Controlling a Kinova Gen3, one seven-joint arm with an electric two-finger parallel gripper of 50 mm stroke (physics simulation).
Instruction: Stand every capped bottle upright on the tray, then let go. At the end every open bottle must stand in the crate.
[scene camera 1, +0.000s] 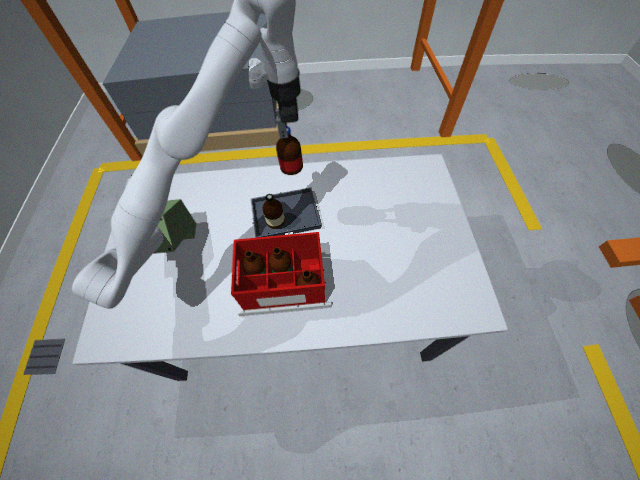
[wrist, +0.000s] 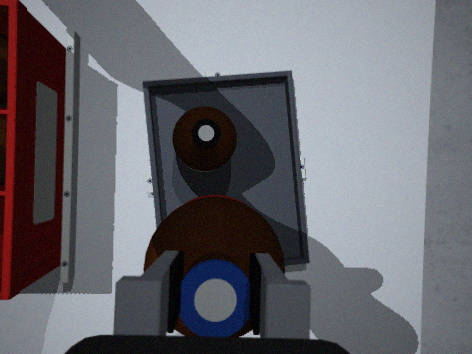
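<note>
My gripper is shut on the blue cap of a brown bottle with a red label. The bottle hangs upright in the air above the table, by the back part of the tray. A brown bottle with a black and white cap and a cream label stands upright on the dark grey tray, in its left part in the scene view. Three open brown bottles stand in the red crate: two in the back row, one at the front right.
The crate stands just in front of the tray on the white table, with a pale rail along its front and back foot. A green angular block stands at the left by the arm. A large grey box stands behind the table.
</note>
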